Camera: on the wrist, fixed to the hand. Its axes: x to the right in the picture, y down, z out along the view.
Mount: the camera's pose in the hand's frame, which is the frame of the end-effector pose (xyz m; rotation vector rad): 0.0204 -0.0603 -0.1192 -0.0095 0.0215 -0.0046
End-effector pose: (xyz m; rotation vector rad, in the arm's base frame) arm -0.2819 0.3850 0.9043 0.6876 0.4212 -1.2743
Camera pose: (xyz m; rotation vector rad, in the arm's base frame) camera -0.3249 0.4426 0.7899 0.6932 0.4464 -1.2695
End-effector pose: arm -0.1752 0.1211 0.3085 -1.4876 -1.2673 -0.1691
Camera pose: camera -0.1519 0.0287 0.4044 -1.4874 -1.2543 -0.1939
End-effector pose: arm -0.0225 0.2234 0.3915 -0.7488 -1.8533 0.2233
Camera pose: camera 0.0558 0.1654 0.4851 -0.7507 -1.8367 0.2029
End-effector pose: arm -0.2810 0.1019 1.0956 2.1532 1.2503 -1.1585
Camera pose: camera -0.2720 0.2242 1.1523 2.1625 1.2680 -1.1319
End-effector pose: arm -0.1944 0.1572 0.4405 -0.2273 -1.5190 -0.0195
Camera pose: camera -0.0850 0.0817 0.4647 -0.2305 -1.4983 -0.0327
